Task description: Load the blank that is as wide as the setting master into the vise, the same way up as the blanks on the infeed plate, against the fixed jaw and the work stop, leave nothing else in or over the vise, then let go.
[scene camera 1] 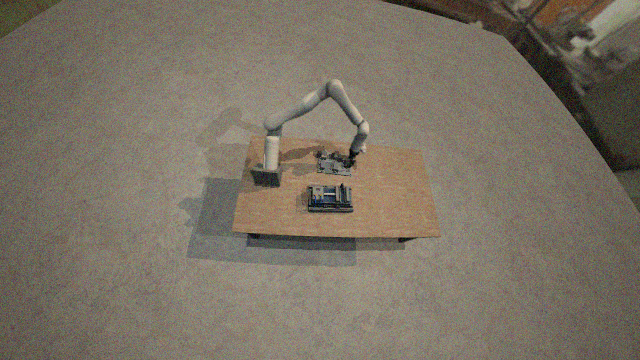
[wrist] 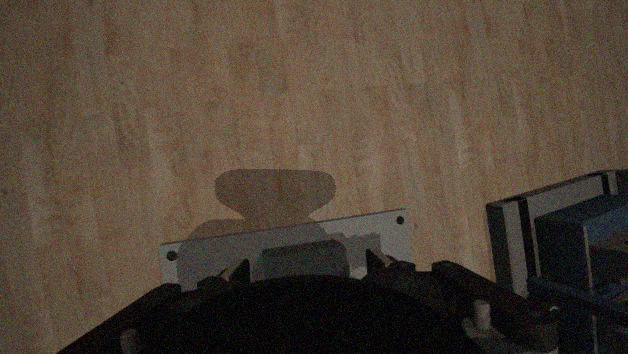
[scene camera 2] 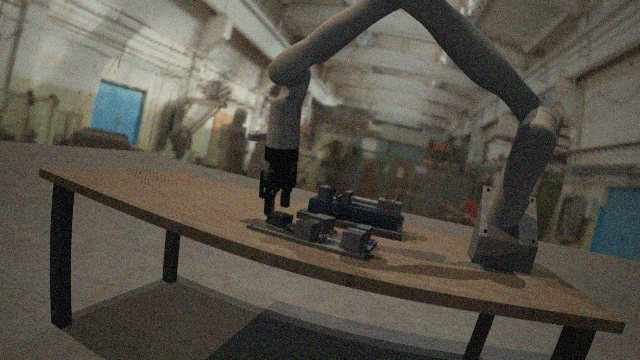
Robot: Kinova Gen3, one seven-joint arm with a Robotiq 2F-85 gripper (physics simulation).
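Where they show: gripper, fingertip midpoint: [scene camera 1: 349, 162] [wrist: 308, 269] [scene camera 2: 276, 211]; arm's base, origin of the base link: [scene camera 1: 270, 168] [scene camera 2: 502, 214].
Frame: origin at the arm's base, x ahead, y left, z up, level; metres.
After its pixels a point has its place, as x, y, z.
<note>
The gripper [scene camera 1: 352, 162] {0.564, 0.103, -0.096} [scene camera 2: 277, 207] {0.564, 0.103, -0.096} [wrist: 307, 265] {0.564, 0.103, -0.096} is open at the far end of the infeed plate [scene camera 2: 260, 228] {0.567, 0.199, -0.124} [wrist: 390, 225] {0.568, 0.026, -0.124}. A dark grey blank [scene camera 2: 281, 218] {0.543, 0.134, -0.104} [wrist: 305, 256] {0.572, 0.103, -0.099} lies on that plate, low between the spread fingertips; the gripper body hides part of it in the wrist view. More grey blocks, one [scene camera 2: 307, 230] {0.468, 0.205, -0.102} in the middle and a larger one [scene camera 2: 356, 240] {0.369, 0.205, -0.100} nearer the robot base, stand on the plate. The blue vise [scene camera 1: 330, 198] {0.393, -0.188, -0.072} [scene camera 2: 355, 214] {0.398, -0.108, -0.091} [wrist: 560, 240] {0.517, -0.115, -0.090} stands apart from the gripper. Which block is the setting master, and what is between the jaws, I cannot tell.
The wooden table [scene camera 1: 390, 200] {0.853, -0.191, -0.132} [scene camera 2: 200, 210] {0.739, 0.154, -0.132} carries everything. The robot base [scene camera 1: 266, 176] {-0.022, -0.062, 0.002} [scene camera 2: 505, 252] {-0.014, 0.059, -0.089} stands at one end. The vise's raised grey parts [scene camera 2: 327, 192] {0.493, -0.148, -0.051} [scene camera 2: 390, 205] {0.306, -0.116, -0.046} stick up beside the infeed plate. The arm's shadow falls across the plate and table.
</note>
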